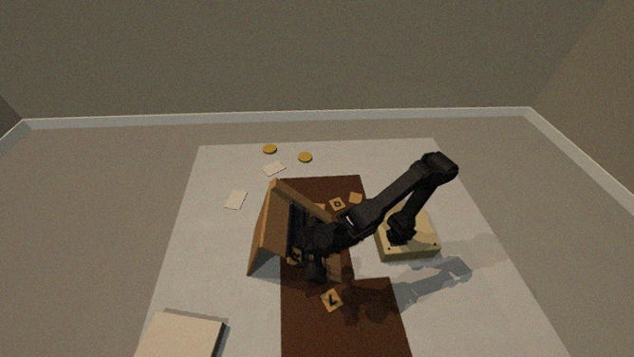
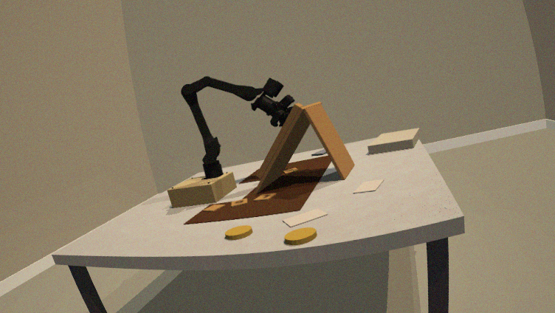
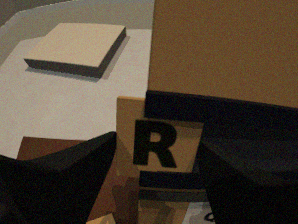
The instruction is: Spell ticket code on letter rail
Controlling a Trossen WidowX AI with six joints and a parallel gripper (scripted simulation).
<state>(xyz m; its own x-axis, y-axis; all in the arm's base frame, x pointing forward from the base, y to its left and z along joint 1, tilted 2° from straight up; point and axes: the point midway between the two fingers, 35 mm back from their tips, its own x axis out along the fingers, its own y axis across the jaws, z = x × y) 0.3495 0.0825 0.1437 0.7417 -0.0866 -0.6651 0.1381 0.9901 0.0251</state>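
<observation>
The white ticket lies 7 cm behind my gripper tip, 7 cm to the right of it and 7 cm below it. From my gripper tip the other things lie so: flat beige box: 37 cm ahead, 22 cm to the left, 16 cm below; then brown mat: 18 cm behind, 10 cm to the right, 18 cm below.
</observation>
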